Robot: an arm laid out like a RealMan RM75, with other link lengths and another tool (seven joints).
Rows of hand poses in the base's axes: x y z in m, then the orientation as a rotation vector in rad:
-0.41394, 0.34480, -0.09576, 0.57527, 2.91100, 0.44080
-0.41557, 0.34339, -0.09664, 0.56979, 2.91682, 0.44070
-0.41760, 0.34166, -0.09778, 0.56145, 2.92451, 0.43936
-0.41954, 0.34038, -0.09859, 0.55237, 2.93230, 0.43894
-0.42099, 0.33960, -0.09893, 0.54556, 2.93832, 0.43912
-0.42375, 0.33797, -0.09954, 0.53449, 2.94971, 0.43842
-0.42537, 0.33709, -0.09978, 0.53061, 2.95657, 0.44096
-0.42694, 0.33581, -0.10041, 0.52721, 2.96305, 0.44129
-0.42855, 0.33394, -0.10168, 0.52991, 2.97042, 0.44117
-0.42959, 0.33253, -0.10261, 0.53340, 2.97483, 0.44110
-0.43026, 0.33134, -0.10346, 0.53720, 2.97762, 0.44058
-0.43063, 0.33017, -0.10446, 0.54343, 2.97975, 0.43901
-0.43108, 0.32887, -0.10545, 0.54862, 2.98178, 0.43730
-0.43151, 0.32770, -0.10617, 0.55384, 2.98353, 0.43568
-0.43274, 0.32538, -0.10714, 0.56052, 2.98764, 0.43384
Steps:
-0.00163, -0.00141, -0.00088, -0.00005, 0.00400, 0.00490
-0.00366, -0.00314, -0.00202, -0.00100, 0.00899, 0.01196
-0.00560, -0.00442, -0.00283, -0.00138, 0.01393, 0.01954
-0.00705, -0.00520, -0.00317, -0.00132, 0.01782, 0.02529
-0.00981, -0.00683, -0.00378, -0.00172, 0.02571, 0.03496
-0.01143, -0.00771, -0.00402, 0.00024, 0.03123, 0.03925
-0.01300, -0.00899, -0.00465, 0.00073, 0.03651, 0.04299
-0.01461, -0.01086, -0.00592, 0.00148, 0.04420, 0.04318
-0.01565, -0.01227, -0.00685, 0.00208, 0.04928, 0.04215
-0.01632, -0.01346, -0.00770, 0.00228, 0.05290, 0.04050
-0.01669, -0.01463, -0.00870, 0.00192, 0.05652, 0.03714
-0.01714, -0.01593, -0.00969, 0.00137, 0.05979, 0.03438
-0.01757, -0.01710, -0.01041, 0.00088, 0.06280, 0.03155
-0.01880, -0.01942, -0.01138, 0.00055, 0.06844, 0.02843

